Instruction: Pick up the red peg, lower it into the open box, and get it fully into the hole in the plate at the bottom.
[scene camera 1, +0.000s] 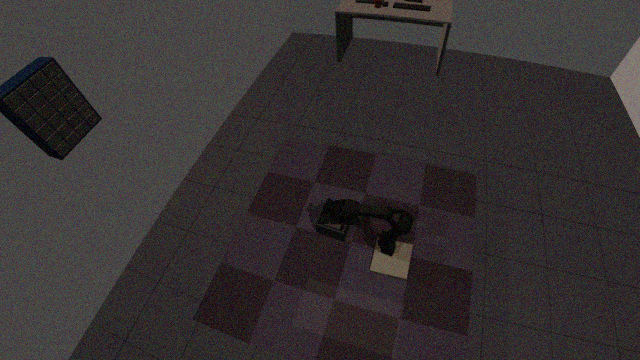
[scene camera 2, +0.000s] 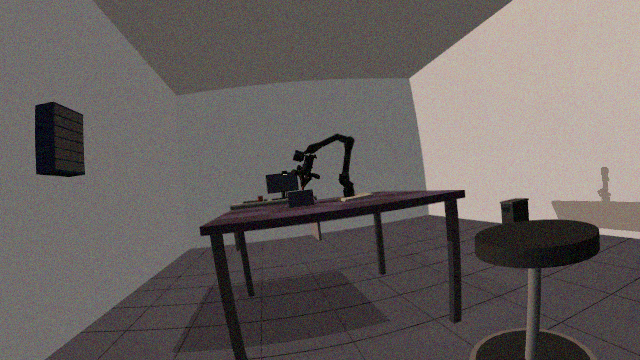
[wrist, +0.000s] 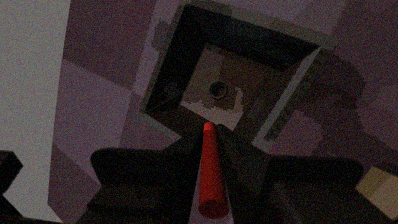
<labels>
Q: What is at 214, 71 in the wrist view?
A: A plate.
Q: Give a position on a red peg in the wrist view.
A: At 212, 194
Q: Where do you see a box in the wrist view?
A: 292, 56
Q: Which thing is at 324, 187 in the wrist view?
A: My gripper.
</labels>
